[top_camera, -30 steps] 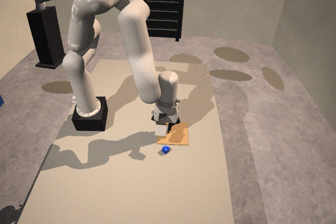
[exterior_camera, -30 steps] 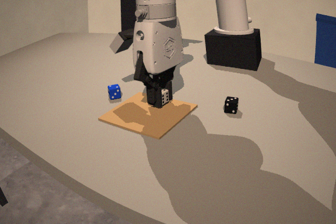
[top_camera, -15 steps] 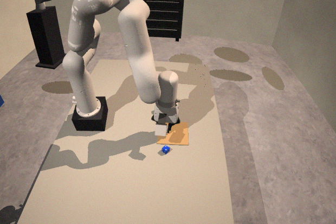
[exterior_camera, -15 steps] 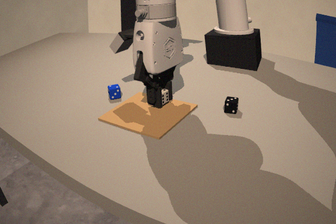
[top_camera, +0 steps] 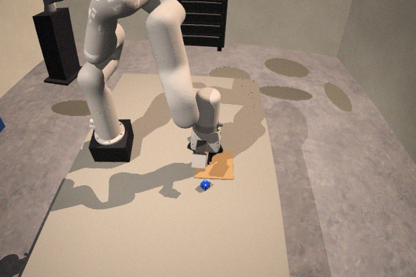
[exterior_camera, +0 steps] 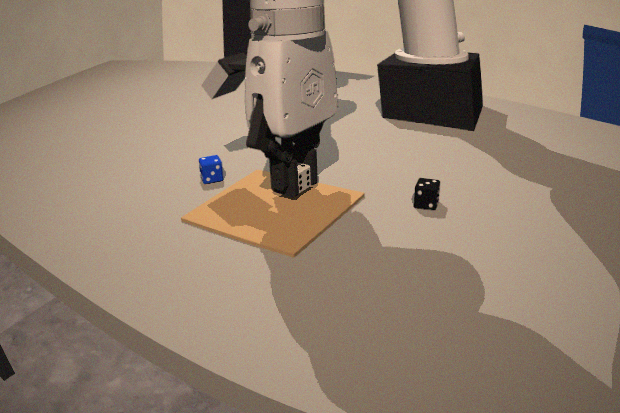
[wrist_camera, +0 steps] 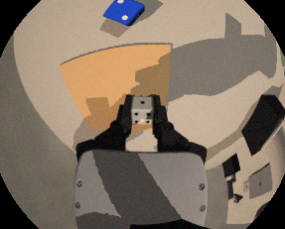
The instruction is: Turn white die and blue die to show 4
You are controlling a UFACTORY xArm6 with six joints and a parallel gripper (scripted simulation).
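Right now my hand is 1 cm above the white die. Also, from my hand: blue die 11 cm to the right, 3 cm ahead, 2 cm below; then orange mat 4 cm ahead, 3 cm below; then black die 13 cm to the left, 7 cm behind, 2 cm below.
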